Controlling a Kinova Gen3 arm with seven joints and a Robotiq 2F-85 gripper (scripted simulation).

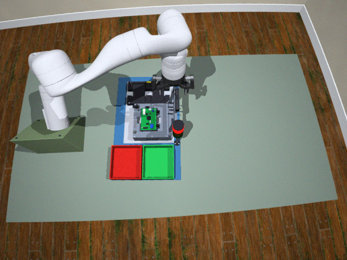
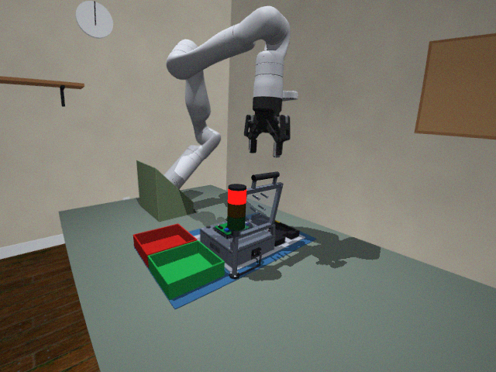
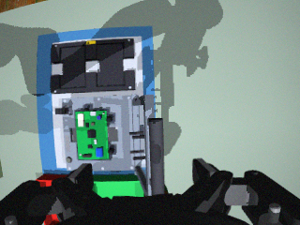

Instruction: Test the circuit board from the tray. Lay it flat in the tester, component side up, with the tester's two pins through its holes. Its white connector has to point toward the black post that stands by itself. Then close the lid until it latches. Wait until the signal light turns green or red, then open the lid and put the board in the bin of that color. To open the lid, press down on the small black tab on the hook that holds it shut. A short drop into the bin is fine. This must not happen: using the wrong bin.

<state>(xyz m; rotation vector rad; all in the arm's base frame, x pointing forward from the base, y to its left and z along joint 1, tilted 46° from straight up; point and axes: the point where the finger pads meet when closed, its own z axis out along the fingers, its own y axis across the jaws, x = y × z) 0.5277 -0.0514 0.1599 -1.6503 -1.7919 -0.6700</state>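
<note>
Right now my hand is 120 mm past the green circuit board, 10 mm to the left of it and 260 mm above it. Round my hand: nest (110 mm behind, 260 mm below); then black latch hook (180 mm behind, 50 mm to the left, 240 mm below); then clear lid (150 mm below).
</note>
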